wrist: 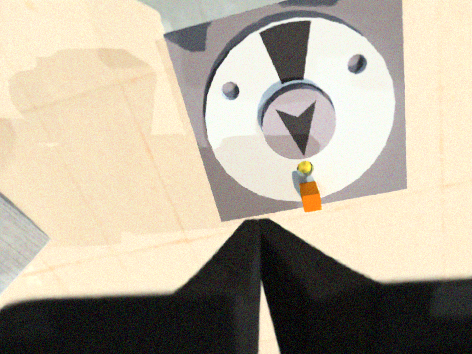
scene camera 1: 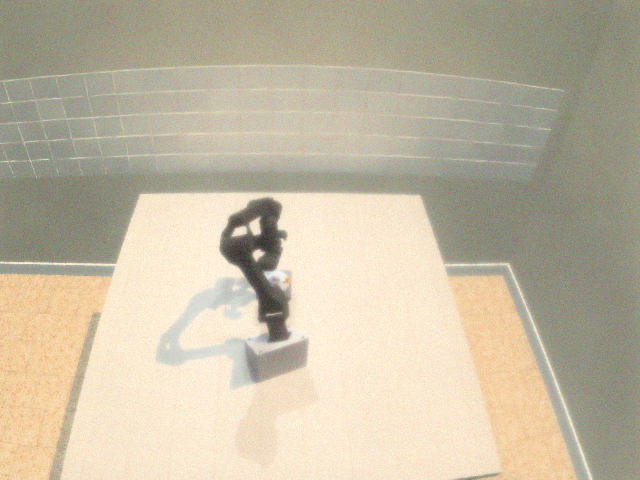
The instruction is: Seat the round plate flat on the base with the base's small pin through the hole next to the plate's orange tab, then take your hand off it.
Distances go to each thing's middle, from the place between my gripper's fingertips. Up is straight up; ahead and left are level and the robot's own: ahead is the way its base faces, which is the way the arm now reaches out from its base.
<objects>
I see my gripper 90 mm above the round plate (wrist: pixel 316 51), 20 mm short of it and 10 mm to the right of it. From my hand the other things lie so: grey base (wrist: pixel 196 52) (110 mm below, 20 mm ahead, 10 mm to the left); then round boss (wrist: pixel 298 122) (90 mm below, 20 mm ahead, 10 mm to the left).
</objects>
